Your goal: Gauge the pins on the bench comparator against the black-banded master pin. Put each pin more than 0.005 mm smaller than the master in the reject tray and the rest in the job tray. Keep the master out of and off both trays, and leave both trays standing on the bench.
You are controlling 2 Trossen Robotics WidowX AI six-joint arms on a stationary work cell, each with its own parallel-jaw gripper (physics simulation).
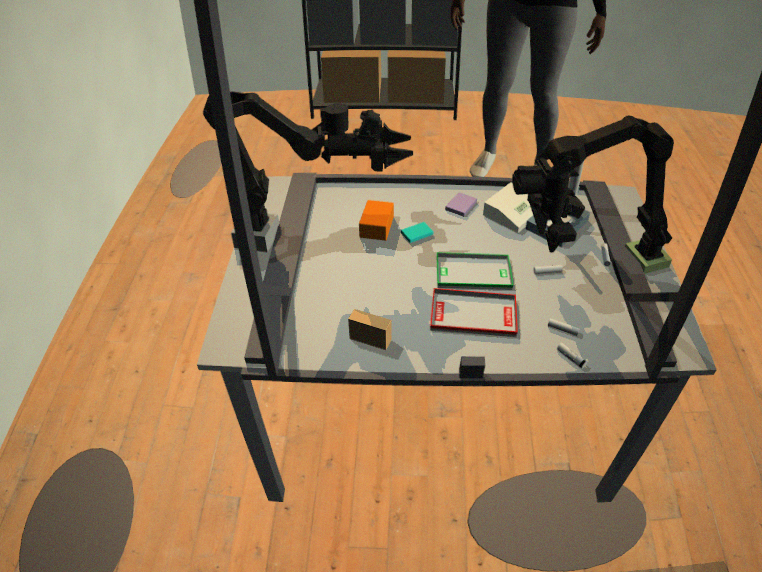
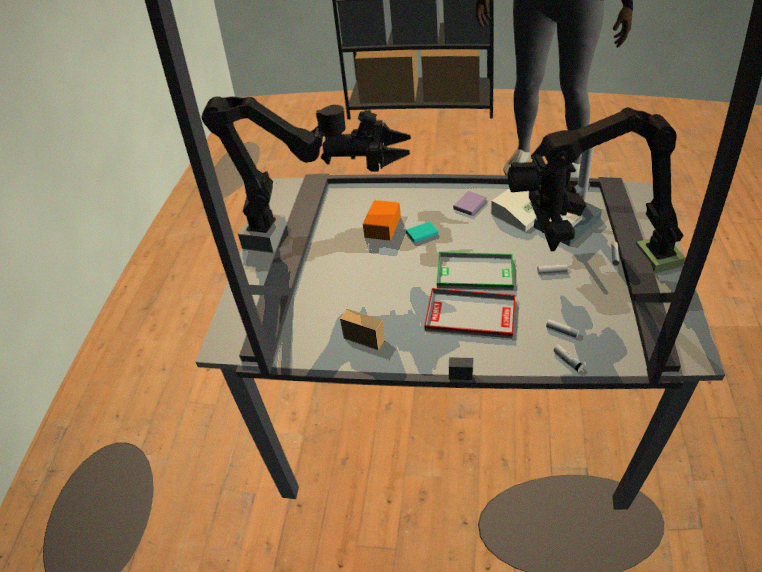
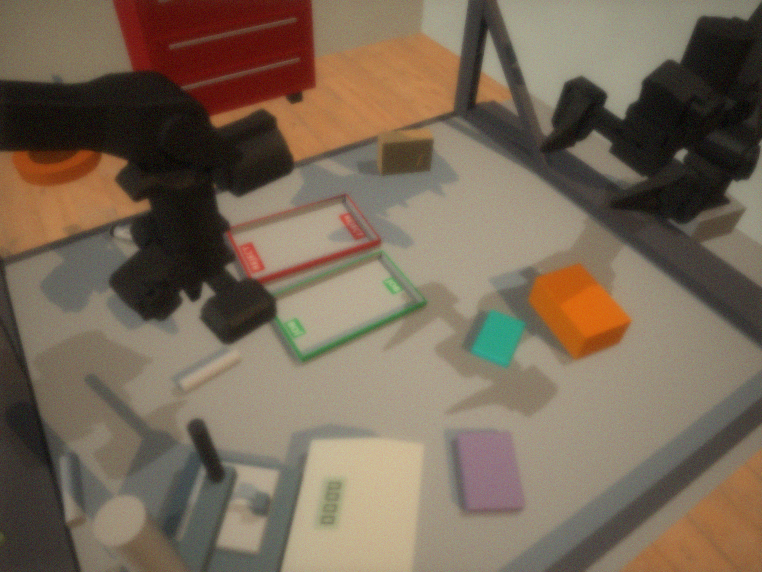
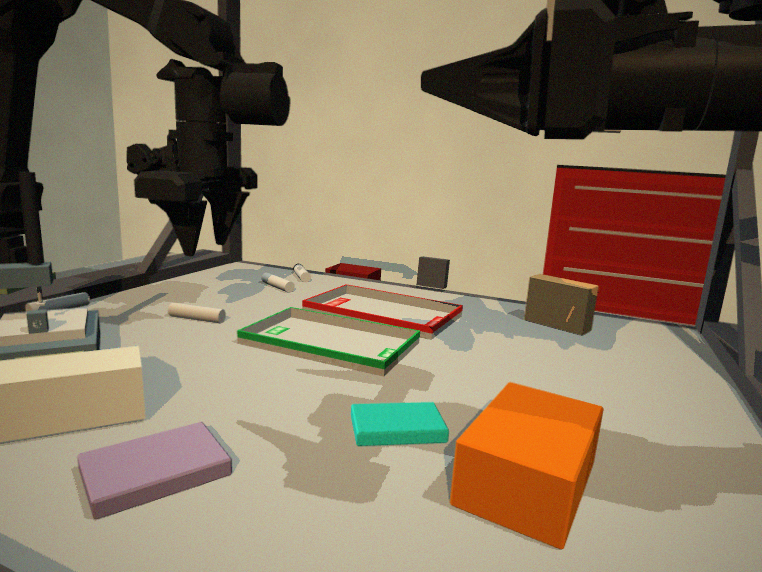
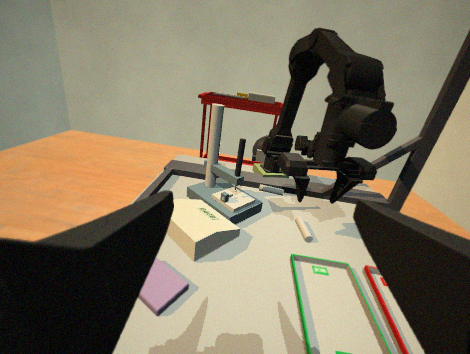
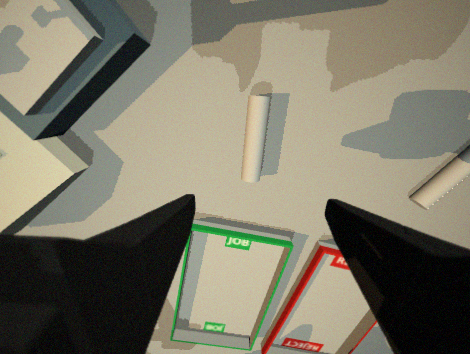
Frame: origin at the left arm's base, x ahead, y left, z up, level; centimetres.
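Seen in the pictures: left gripper, fingertip midpoint: (image 1: 412, 145) (image 2: 410, 144) (image 3: 575, 175) (image 4: 438, 85) (image 5: 264, 203); right gripper, fingertip midpoint: (image 1: 546, 242) (image 2: 548, 241) (image 4: 205, 250) (image 5: 315, 202) (image 6: 260, 204); left arm's base, origin of the base link: (image 1: 254, 223) (image 2: 261, 224); right arm's base, origin of the base link: (image 1: 649, 251) (image 2: 661, 249) (image 5: 271, 169).
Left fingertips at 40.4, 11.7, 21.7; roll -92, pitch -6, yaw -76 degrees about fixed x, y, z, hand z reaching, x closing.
Observation:
Offsets run from my left fingertips to a thing's middle, as dx, dy, dz. "spot": to the spot under its first point.
A plain pin @[+38.1, -9.2, -26.1] (image 1: 548, 269) (image 4: 196, 312) (image 6: 256, 137) lies right of the green job tray @[+19.0, -13.8, -26.2] (image 1: 475, 285). Another pin @[+42.2, -29.0, -26.1] (image 1: 564, 327) (image 4: 278, 282) and the black-banded master @[+44.3, -37.5, -26.1] (image 1: 572, 355) (image 4: 301, 272) lie right of the red reject tray @[+20.5, -28.2, -26.1] (image 1: 473, 331). A fourth pin @[+54.5, +0.5, -26.1] (image 1: 605, 254) (image 5: 271, 189) lies by the right rail. Both trays stand empty. The comparator @[spot: +38.8, +18.1, -24.0] (image 5: 200, 192) holds no visible pin on its stage. My right gripper (image 4: 206, 248) (image 5: 315, 202) (image 6: 260, 204) is open and empty above the first pin. My left gripper (image 1: 411, 144) (image 3: 579, 176) is open and empty, high at the left.
A cream readout box @[spot: +26.2, +13.5, -22.0] (image 3: 369, 492) (image 5: 205, 235) stands beside the comparator. A purple block @[+12.4, +14.3, -26.3] (image 4: 153, 464), a teal block @[+2.1, -1.3, -26.4] (image 4: 398, 423) and an orange box @[-9.2, -0.5, -24.5] (image 4: 523, 461) stand on the bench. A brown block @[-1.5, -40.7, -23.7] (image 1: 369, 329) stands near the front left, a dark block @[+21.9, -46.7, -23.9] (image 1: 472, 366) at the front edge.

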